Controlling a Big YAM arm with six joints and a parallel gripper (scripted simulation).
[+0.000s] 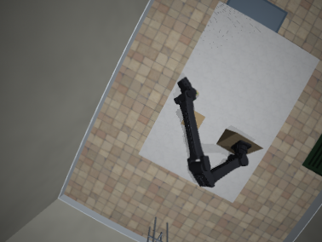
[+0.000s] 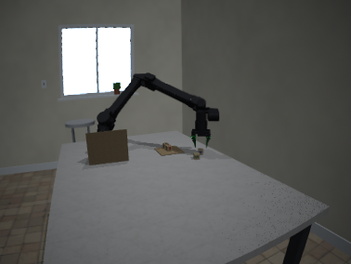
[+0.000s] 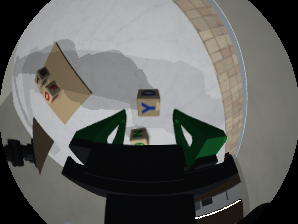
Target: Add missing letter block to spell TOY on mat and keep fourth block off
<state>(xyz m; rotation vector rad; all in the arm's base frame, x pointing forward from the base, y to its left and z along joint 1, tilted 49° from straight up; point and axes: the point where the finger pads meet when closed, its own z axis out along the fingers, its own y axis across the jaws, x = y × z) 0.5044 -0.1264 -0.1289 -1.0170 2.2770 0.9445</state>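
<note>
Now: hand 15 cm to the right of the mat, 13 cm past it and 5 cm above it.
</note>
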